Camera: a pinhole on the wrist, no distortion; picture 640 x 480 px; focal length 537.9 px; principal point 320.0 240.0 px. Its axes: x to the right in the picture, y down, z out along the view. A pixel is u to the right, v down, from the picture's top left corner.
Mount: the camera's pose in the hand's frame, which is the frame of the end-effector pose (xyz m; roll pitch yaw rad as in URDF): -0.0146 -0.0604 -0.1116 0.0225 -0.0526 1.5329
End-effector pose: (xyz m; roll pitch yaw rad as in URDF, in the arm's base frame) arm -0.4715 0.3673 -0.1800 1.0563 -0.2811 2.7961
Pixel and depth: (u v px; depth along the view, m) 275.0 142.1 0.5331
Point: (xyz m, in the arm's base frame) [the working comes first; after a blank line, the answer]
In the camera's frame: -0.0446 -0.0970 0.5331

-0.3865 0.7933 -0.0724
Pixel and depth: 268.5 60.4 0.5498
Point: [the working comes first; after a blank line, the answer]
In the camera's frame: -0.0526 -0.1836 0.5498

-0.4593 0.8391 -0.0517
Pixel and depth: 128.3 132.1 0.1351
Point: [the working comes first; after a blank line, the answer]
In the camera's frame: -0.0481 -0.0271 0.1351

-0.4822 0.4508 -0.2643
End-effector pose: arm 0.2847 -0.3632 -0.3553 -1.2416 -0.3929 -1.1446
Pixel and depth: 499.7 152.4 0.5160
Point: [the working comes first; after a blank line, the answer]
In the camera's frame: 0.1724 -0.0840 0.5160

0.6866 -0.2448 -0.2703
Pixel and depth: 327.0 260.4 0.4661
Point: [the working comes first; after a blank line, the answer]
In the camera's frame: 0.0061 0.0177 0.4661

0.5285 -0.1503 -0.1894
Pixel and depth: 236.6 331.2 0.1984
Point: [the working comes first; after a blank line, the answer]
In the camera's frame: -0.0308 0.0336 0.1984

0.2922 -0.2622 -0.2593
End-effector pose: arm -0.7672 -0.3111 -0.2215 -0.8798 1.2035 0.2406
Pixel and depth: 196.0 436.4 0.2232
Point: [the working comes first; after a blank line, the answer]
In the camera's frame: -0.0515 0.0815 0.2232

-0.6537 -0.2749 -0.0757
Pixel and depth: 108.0 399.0 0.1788
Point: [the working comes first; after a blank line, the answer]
In the camera's frame: -0.0705 0.0529 0.1788

-0.6474 -0.3214 -0.1065
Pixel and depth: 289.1 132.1 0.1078
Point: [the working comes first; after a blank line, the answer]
In the camera's frame: -0.0062 -0.0216 0.1078

-0.7038 -0.3473 -0.2107
